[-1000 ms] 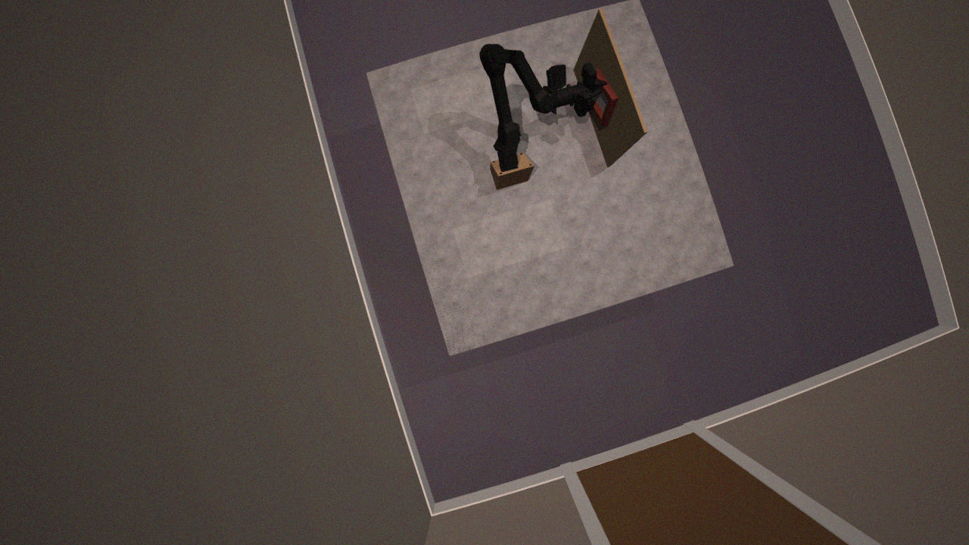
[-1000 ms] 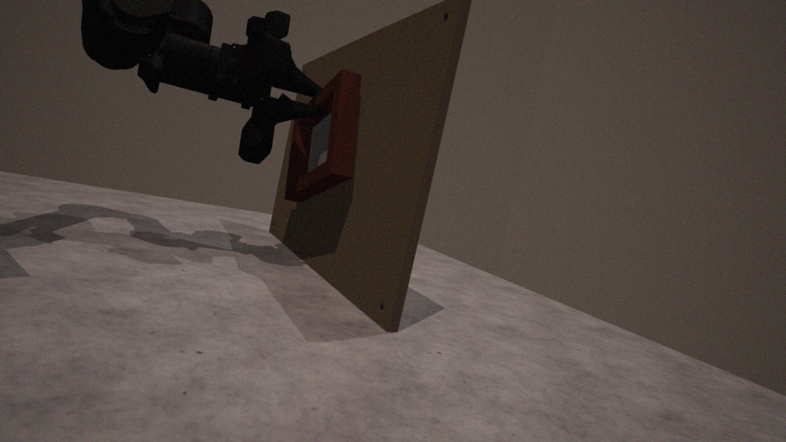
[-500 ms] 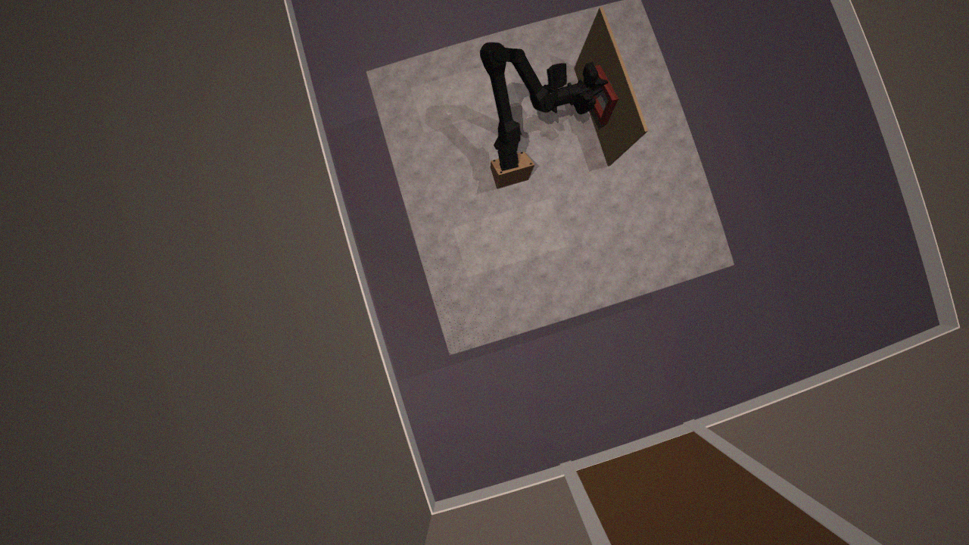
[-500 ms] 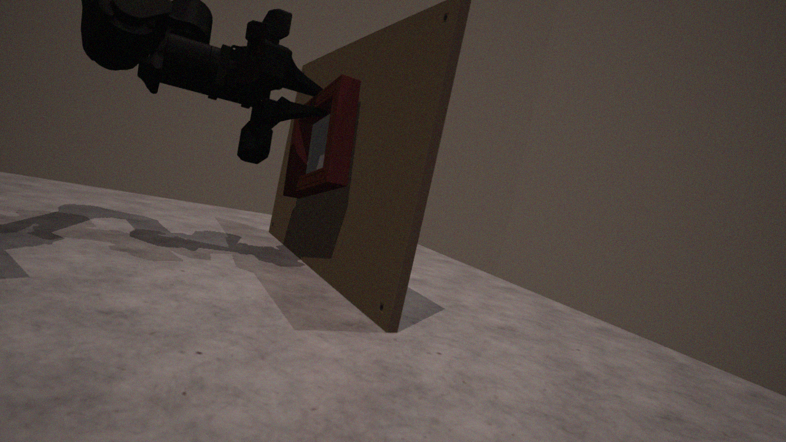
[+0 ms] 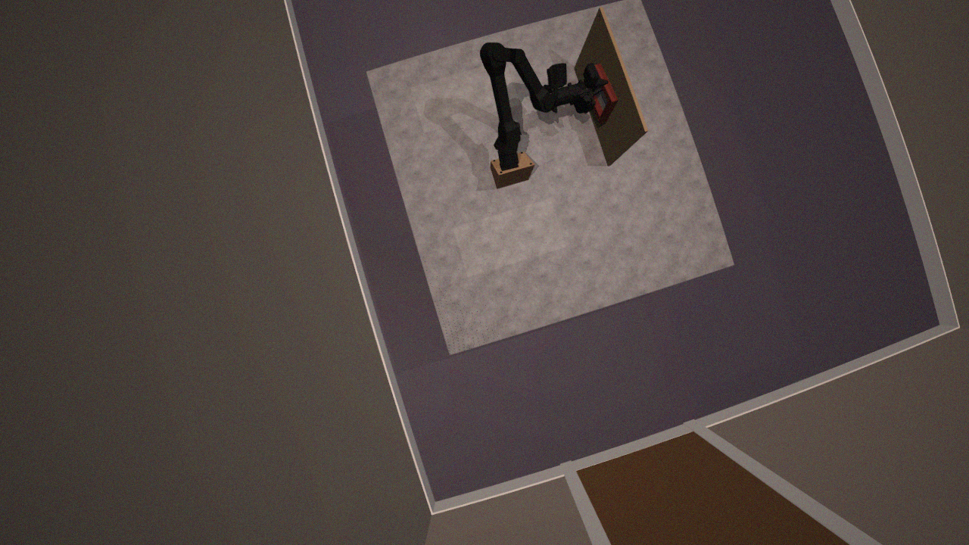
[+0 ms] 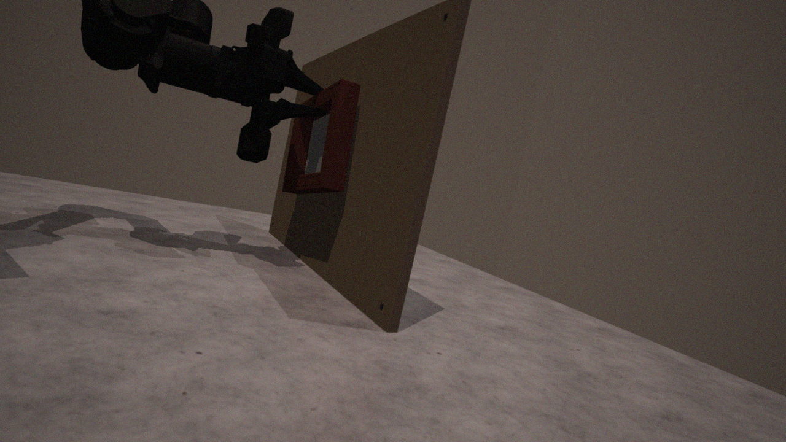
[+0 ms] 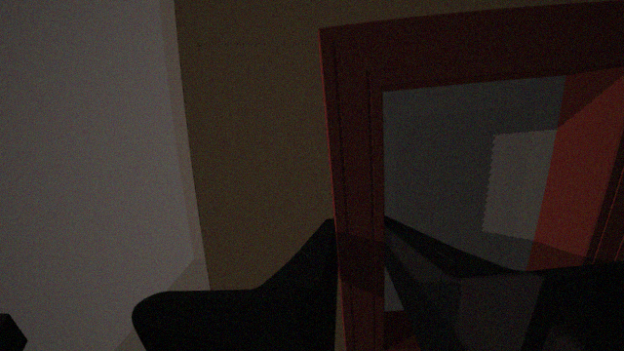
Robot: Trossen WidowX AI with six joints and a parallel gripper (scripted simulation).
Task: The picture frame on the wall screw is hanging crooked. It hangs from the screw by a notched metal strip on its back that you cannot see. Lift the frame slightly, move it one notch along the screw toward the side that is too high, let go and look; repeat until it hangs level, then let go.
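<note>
My gripper tip is now 5 cm above the red picture frame and 1 cm to the left of it. Also, from my gripper tip: tan wall board 6 cm below, 2 cm ahead.
</note>
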